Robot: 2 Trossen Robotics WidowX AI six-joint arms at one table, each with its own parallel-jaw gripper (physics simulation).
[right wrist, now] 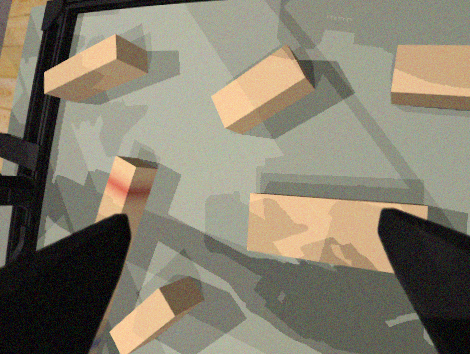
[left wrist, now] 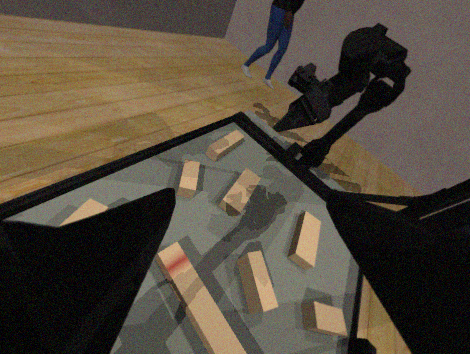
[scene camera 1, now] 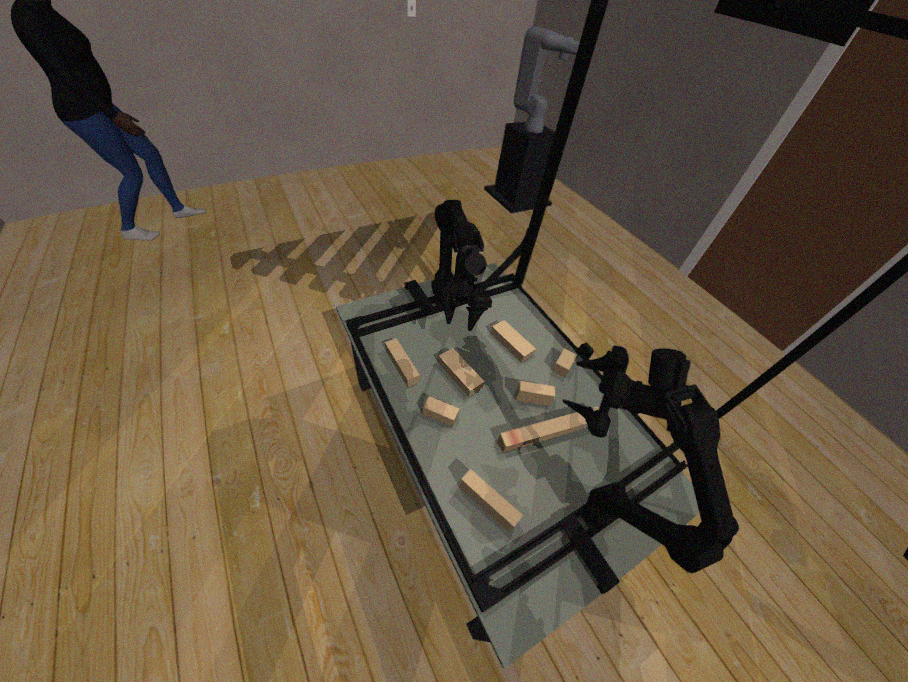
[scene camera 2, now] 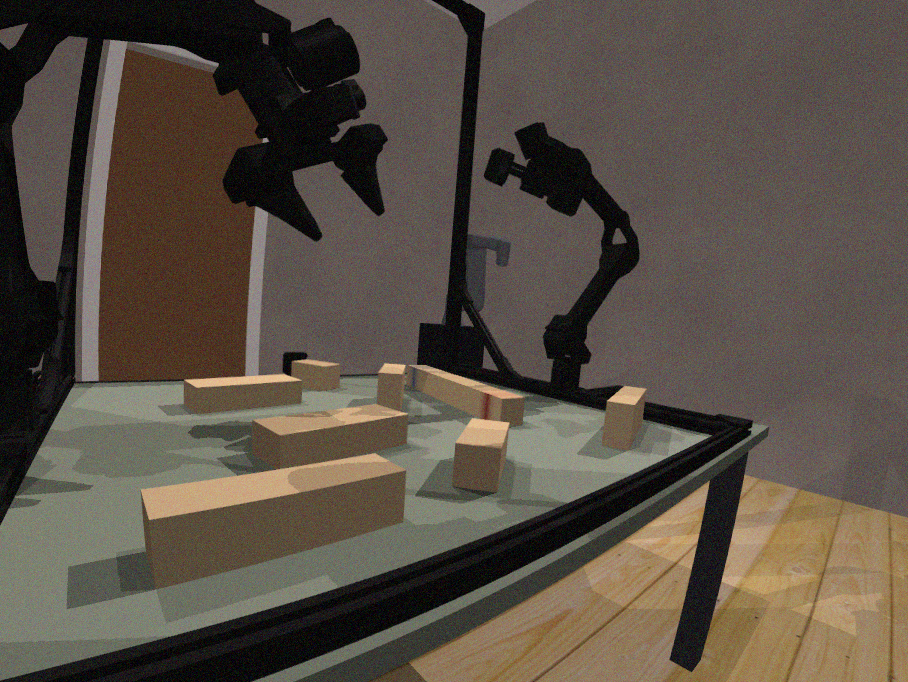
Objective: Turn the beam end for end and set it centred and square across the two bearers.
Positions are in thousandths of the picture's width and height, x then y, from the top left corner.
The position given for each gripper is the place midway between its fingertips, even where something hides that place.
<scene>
The left gripper shows in the left wrist view (535,558), in scene camera 1 (627,559) and in scene camera 2 (575,276); in the right wrist view it is out of frame. The right gripper shows in the right wrist view (541,631), in the left wrist view (584,366), in scene camera 1 (505,480) and in scene camera 2 (388,331).
</scene>
